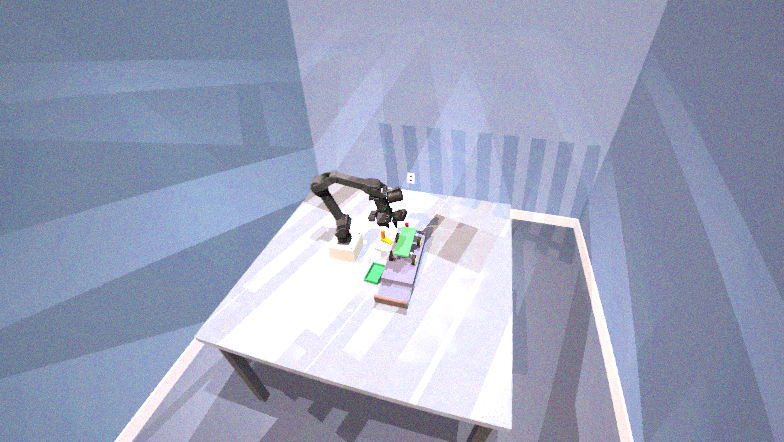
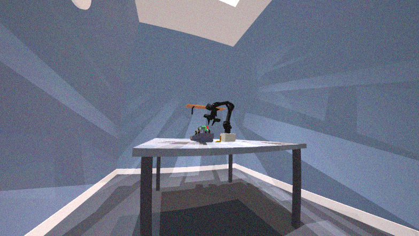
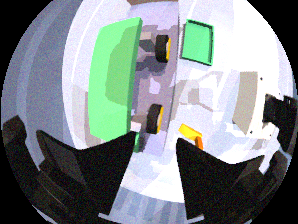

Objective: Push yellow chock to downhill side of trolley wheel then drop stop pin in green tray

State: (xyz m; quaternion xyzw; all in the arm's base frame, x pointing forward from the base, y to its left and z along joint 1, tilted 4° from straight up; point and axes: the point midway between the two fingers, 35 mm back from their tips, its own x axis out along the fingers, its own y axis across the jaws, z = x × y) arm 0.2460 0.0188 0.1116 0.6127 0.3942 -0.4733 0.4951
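Right now the yellow chock is 50 mm behind my gripper tip, 90 mm to the left of it and 160 mm below it. The rest, counted from my gripper tip: green-topped trolley: 70 mm ahead, 60 mm to the right, 70 mm below; red-headed stop pin: 70 mm ahead, 60 mm to the left, 50 mm below; grey ramp: 70 mm ahead, 60 mm to the right, 130 mm below.
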